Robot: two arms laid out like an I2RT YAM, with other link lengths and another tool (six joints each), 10 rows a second.
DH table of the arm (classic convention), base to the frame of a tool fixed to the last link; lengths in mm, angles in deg. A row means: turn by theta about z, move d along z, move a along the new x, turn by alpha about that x. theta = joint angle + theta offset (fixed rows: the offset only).
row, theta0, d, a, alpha
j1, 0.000, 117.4, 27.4, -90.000
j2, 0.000, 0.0, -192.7, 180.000
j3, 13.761, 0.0, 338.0, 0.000
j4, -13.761, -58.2, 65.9, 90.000
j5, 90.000, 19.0, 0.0, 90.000
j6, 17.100, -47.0, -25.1, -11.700
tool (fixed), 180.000, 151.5, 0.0, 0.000
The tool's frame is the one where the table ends.
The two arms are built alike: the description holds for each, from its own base.
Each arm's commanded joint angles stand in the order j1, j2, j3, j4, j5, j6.
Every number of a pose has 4 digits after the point. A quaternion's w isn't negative.
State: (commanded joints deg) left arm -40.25 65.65 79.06 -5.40 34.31 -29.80; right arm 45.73 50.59 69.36 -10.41 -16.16 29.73
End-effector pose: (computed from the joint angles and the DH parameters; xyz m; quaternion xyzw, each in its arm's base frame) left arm 0.3264 -0.2557 0.4156 0.7240 0.1385 0.0317 0.6750; right arm 0.1509 0.3330 0.4487 -0.3744 -0.6025 -0.6892 0.1475
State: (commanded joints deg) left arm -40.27 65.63 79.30 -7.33 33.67 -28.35; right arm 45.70 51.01 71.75 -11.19 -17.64 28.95
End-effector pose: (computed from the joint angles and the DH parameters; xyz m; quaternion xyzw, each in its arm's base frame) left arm 0.3268 -0.2539 0.4127 0.7312 0.1426 0.0383 0.6659; right arm 0.1446 0.3295 0.4617 -0.3569 -0.6069 -0.6946 0.1477
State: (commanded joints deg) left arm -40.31 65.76 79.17 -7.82 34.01 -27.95; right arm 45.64 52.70 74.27 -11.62 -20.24 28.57
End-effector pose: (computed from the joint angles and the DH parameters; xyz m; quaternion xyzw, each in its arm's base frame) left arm 0.3267 -0.2547 0.4094 0.7353 0.1411 0.0360 0.6619; right arm 0.1413 0.3309 0.4694 -0.3384 -0.6166 -0.6933 0.1569
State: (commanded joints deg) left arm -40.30 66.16 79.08 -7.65 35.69 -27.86; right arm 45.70 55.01 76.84 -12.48 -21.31 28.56
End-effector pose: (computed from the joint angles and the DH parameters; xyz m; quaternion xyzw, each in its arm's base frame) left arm 0.3259 -0.2574 0.4064 0.7393 0.1307 0.0266 0.6600; right arm 0.1427 0.3350 0.4735 -0.3349 -0.6228 -0.6879 0.1635
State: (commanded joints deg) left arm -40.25 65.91 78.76 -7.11 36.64 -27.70; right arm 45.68 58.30 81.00 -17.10 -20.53 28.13
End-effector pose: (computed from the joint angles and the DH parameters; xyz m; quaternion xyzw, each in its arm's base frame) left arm 0.3244 -0.2577 0.4070 0.7390 0.1217 0.0249 0.6621; right arm 0.1485 0.3392 0.4738 -0.3571 -0.6335 -0.6669 0.1627
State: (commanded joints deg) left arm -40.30 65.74 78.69 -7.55 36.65 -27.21; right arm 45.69 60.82 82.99 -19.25 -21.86 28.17
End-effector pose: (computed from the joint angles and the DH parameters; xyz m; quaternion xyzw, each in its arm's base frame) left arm 0.3237 -0.2572 0.4065 0.7409 0.1203 0.0266 0.6602; right arm 0.1520 0.3455 0.4686 -0.3631 -0.6463 -0.6481 0.1745
